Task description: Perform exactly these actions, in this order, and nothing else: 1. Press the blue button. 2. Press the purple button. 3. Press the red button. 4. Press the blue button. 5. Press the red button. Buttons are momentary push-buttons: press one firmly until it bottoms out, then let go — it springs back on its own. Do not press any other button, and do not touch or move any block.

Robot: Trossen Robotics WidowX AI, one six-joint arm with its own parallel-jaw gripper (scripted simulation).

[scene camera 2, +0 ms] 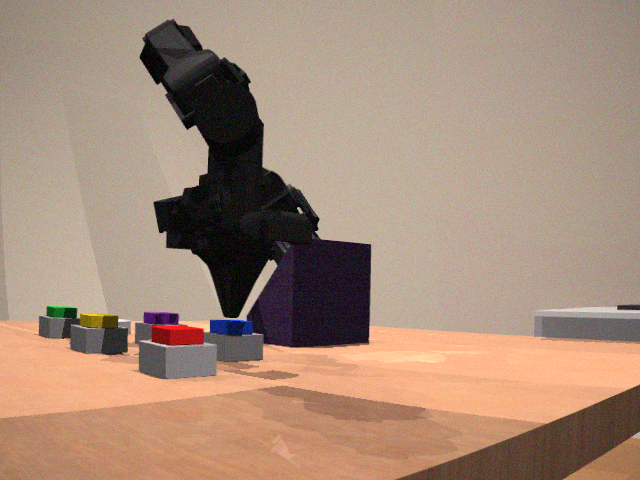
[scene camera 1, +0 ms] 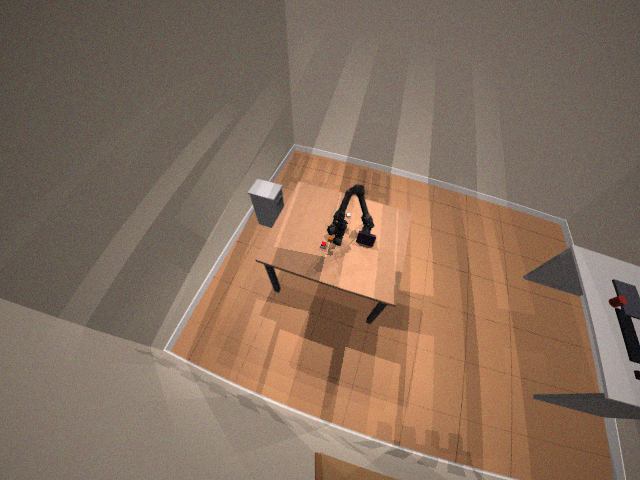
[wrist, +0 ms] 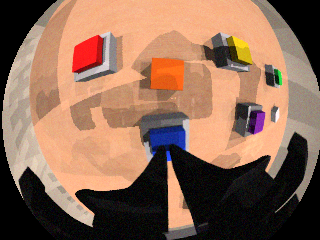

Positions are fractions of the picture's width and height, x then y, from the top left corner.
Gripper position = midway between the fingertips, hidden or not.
My gripper (scene camera 2: 0.36,0.66) is shut, holding nothing. Also in view: an orange block (wrist: 0.52,0.31), a red button (scene camera 2: 0.27,0.70) and a blue button (wrist: 0.54,0.56).
My gripper also shows in the wrist view (wrist: 0.52,0.62). The red button also shows in the wrist view (wrist: 0.28,0.23).
